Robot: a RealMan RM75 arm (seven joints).
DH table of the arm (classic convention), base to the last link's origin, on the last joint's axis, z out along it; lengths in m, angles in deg. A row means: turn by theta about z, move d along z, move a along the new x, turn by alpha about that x. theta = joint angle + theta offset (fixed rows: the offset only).
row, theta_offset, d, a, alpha
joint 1, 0, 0.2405, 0, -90
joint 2, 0, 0, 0, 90
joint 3, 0, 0.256, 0, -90
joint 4, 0, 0, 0, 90
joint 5, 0, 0.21, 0, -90
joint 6, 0, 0, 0, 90
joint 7, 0, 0.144, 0, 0
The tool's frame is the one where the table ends.
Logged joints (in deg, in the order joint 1, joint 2, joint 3, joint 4, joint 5, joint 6, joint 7), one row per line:
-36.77 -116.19 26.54 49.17 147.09 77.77 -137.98
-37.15 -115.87 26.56 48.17 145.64 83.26 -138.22
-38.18 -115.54 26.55 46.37 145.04 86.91 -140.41
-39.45 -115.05 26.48 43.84 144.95 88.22 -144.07
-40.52 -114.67 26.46 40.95 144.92 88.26 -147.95
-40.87 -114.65 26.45 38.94 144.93 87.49 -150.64
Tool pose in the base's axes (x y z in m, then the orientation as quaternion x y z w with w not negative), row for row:
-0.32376 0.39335 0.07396 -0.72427 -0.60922 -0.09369 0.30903
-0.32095 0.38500 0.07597 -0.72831 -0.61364 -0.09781 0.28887
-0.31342 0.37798 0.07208 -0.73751 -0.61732 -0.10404 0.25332
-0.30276 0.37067 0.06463 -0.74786 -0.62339 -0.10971 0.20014
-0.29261 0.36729 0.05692 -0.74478 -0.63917 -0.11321 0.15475
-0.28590 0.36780 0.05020 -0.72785 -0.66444 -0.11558 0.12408
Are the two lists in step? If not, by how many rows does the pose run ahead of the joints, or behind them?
The pose runs 2 rows behind the joints: the pose in row i belongs to the joints in row i - 2.
